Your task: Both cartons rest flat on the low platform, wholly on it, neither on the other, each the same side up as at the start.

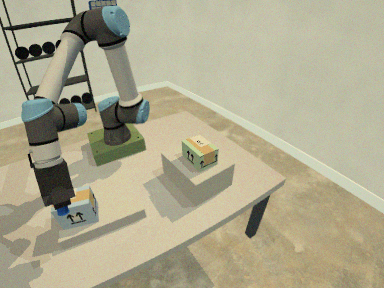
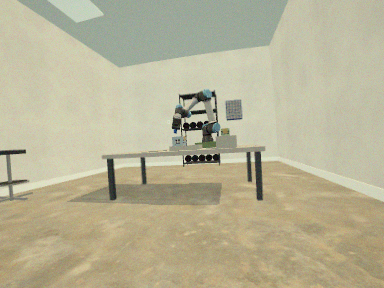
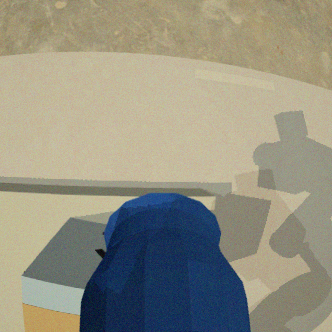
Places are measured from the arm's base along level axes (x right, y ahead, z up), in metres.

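Pixels of known places: end effector, tool point: [image 1: 63,212] [image 2: 175,132] [image 3: 162,243]; arm's base, origin of the base link: [image 1: 117,138] [image 2: 207,141].
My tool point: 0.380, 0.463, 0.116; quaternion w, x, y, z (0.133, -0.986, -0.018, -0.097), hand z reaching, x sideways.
Ahead of a thing's pixels: the offset from my tool point to its middle, as dx, dy, dz.
A light blue carton {-0.034, -0.090, -0.089} [image 1: 78,212] [image 2: 178,140] [image 3: 62,257] with up-arrows stands upright on the low platform {-0.107, -0.118, -0.164} [image 1: 105,227] [image 2: 185,148] [image 3: 99,189] at the table's front left. My blue suction cup [image 1: 62,211] [image 2: 175,131] [image 3: 165,263] hangs a little above this carton's near corner, apart from it and holding nothing. A green carton {-0.520, +0.032, -0.030} [image 1: 199,152] [image 2: 225,131] with a tan band and up-arrows stands upright on a taller grey block {-0.522, +0.015, -0.128} [image 1: 208,183] [image 2: 226,141] in the middle of the table.
The arm's green base [image 1: 116,147] sits at the back of the table. A black shelf rack [image 1: 85,71] [image 2: 180,114] with dark rolls stands behind the table. The table edge [image 1: 231,211] lies to the front right.
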